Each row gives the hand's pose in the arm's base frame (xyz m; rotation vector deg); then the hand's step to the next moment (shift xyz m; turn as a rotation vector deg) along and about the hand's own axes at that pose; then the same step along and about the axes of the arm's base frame.
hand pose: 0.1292 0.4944 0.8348 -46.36 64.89 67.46
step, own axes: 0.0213 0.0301 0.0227 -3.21 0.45 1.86
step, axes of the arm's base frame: -0.0237 0.0341 -0.0121 0.03 0.94 3.62
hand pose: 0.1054 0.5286 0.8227 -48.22 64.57 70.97
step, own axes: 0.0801 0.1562 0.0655 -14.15 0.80 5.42
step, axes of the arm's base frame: -0.1439 0.1110 -0.0456 0.76 1.29 15.10
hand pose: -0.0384 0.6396 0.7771 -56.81 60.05 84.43
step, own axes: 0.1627 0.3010 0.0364 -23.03 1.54 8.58
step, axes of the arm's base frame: -0.3214 0.0512 -0.1117 1.01 1.86 24.53
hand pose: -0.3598 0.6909 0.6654 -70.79 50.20 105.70
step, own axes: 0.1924 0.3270 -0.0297 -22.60 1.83 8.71
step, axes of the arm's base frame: -0.3185 -0.1485 -0.1461 0.60 1.91 24.21
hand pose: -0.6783 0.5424 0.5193 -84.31 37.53 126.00
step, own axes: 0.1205 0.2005 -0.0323 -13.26 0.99 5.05
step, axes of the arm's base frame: -0.1343 -0.1710 -0.0922 0.44 1.15 14.17
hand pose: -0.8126 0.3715 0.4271 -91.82 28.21 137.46
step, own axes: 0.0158 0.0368 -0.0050 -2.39 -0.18 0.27
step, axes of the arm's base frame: -0.0149 -0.0360 -0.0106 0.75 0.29 2.27
